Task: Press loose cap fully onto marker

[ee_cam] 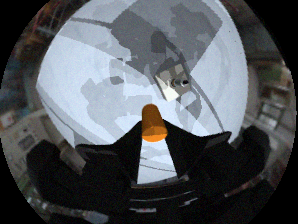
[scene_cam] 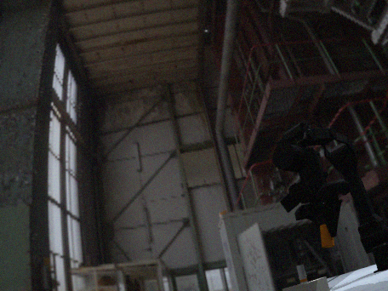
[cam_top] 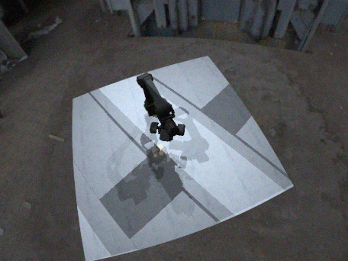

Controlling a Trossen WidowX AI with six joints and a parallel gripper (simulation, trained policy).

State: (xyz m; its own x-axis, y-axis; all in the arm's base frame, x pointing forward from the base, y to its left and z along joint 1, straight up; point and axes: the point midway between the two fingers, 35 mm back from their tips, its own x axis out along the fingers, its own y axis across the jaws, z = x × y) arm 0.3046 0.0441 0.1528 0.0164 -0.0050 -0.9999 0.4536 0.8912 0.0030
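Right now the white holder block is 20 mm ahead of my gripper tip, 90 mm to the right of it and 100 mm below it. Also, from my gripper tip: orange cap (10 mm ahead, 10 mm above).
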